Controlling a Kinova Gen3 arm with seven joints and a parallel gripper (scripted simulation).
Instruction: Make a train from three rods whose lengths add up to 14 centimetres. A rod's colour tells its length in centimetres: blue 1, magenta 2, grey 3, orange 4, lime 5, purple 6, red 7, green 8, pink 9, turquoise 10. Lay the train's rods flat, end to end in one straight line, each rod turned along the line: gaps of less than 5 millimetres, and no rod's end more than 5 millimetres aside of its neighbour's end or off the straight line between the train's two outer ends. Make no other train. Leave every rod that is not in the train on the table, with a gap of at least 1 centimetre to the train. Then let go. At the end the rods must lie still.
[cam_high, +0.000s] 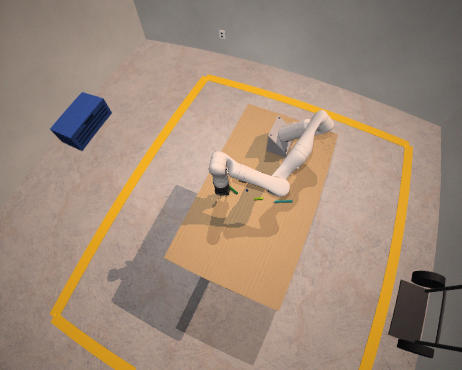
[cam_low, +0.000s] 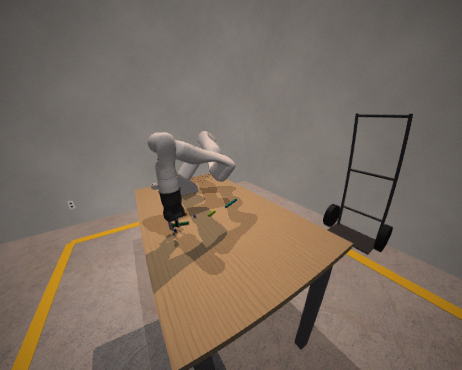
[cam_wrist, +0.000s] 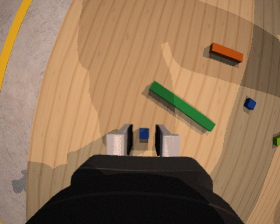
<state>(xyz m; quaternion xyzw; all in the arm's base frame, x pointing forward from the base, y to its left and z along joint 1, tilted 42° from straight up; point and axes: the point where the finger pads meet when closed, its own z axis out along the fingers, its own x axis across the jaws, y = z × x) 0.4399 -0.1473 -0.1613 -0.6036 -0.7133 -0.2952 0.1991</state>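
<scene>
My gripper is now 40 mm past the green rod, 30 mm to the right of it and 30 mm above it. Also, from my hand: orange rod (110 mm behind, 70 mm to the left, 30 mm below); lime rod (190 mm to the left, 30 mm below, 30 mm behind); turquoise rod (330 mm to the left, 60 mm behind, 30 mm below).
</scene>
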